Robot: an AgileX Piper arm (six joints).
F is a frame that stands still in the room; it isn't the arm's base.
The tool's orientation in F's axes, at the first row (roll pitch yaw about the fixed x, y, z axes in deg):
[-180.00 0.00 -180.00]
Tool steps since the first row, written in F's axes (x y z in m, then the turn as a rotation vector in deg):
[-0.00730 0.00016 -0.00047 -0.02 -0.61 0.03]
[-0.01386 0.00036 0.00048 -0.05 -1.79 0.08]
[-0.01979 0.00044 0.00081 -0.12 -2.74 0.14]
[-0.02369 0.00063 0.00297 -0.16 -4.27 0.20]
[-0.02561 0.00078 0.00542 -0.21 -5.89 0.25]
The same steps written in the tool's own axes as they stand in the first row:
[0.00730 0.00016 0.00047 0.02 -0.61 -0.03]
[0.01386 0.00036 -0.00048 0.05 -1.79 -0.08]
[0.01979 0.00044 -0.00081 0.12 -2.74 -0.14]
[0.02369 0.00063 -0.00297 0.16 -4.27 -0.20]
[0.02561 0.00078 -0.00542 0.21 -5.89 -0.25]

